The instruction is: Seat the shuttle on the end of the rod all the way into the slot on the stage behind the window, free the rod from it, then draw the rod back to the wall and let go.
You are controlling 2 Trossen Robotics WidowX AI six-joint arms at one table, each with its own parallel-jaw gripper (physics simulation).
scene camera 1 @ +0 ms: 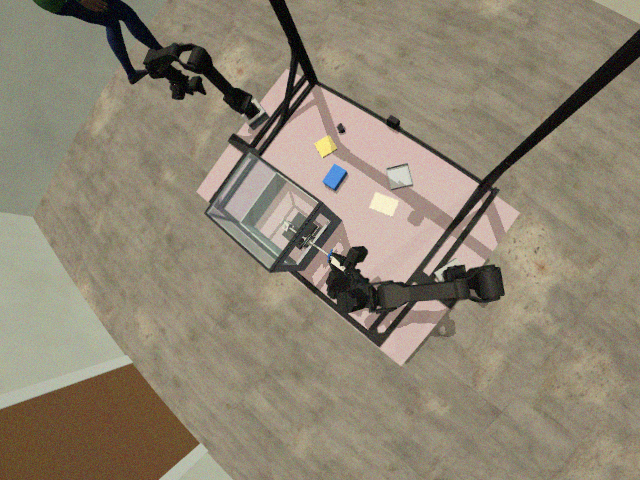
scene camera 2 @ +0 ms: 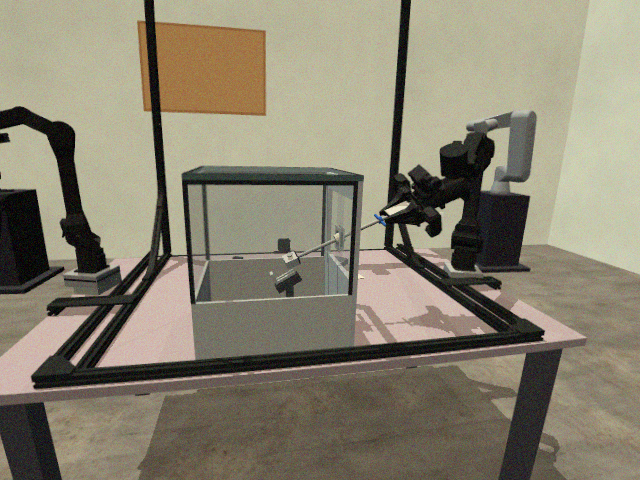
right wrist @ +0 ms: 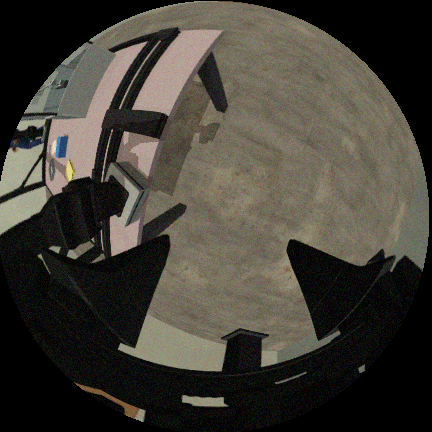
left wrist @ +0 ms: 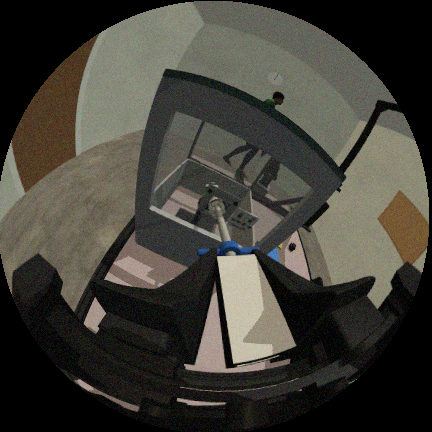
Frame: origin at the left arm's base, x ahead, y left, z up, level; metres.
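Seen in the pictures: left gripper, fingertip midpoint: (scene camera 1: 330,256) (scene camera 2: 382,217) (left wrist: 233,253); right gripper, fingertip midpoint: (scene camera 1: 199,94) (right wrist: 231,243) (left wrist: 257,154); left arm's base at its link origin: (scene camera 1: 453,276) (scene camera 2: 463,267) (right wrist: 42,132); right arm's base at its link origin: (scene camera 1: 251,111) (scene camera 2: 92,269) (right wrist: 114,195).
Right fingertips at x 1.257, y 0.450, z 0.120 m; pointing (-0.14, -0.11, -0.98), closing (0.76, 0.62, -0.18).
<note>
Offsets run from my right fingertips to a thing's top centre. Level surfaces: height alone.
The rod (scene camera 1: 317,248) (scene camera 2: 316,248) (left wrist: 223,231) slopes through the port in the box's side wall. The small pale shuttle @[0.045 m right, 0.780 m back, 0.018 m up] (scene camera 2: 291,257) is on its inner end, above and apart from the dark tilted stage (scene camera 2: 287,281) inside the box; the slot is too small to make out. A blue cross-piece (scene camera 2: 379,219) (left wrist: 230,248) sits on the rod outside the wall, in front of the cream handle @[0.153 m right, 1.009 m back, 0.125 m up] (scene camera 2: 397,208) (left wrist: 245,295). My left gripper (scene camera 1: 338,262) (left wrist: 233,253) is shut on the handle, a finger at each side. My right gripper (right wrist: 231,243) is open and empty, away from the table.
The grey box (scene camera 1: 240,235) (scene camera 2: 273,328) with clear windows stands on the pink table @[0.158 m down] (scene camera 2: 160,320). A blue block @[0.289 m right, 0.676 m back, 0.118 m down] (scene camera 1: 334,177), yellow block @[0.332 m right, 0.528 m back, 0.147 m down] (scene camera 1: 325,146), cream card @[0.391 m right, 0.880 m back, 0.155 m down] (scene camera 1: 384,204) and grey tray @[0.504 m right, 0.823 m back, 0.138 m down] (scene camera 1: 399,176) lie beyond it. Black rails (scene camera 2: 289,360) and posts (scene camera 2: 399,103) frame the table.
</note>
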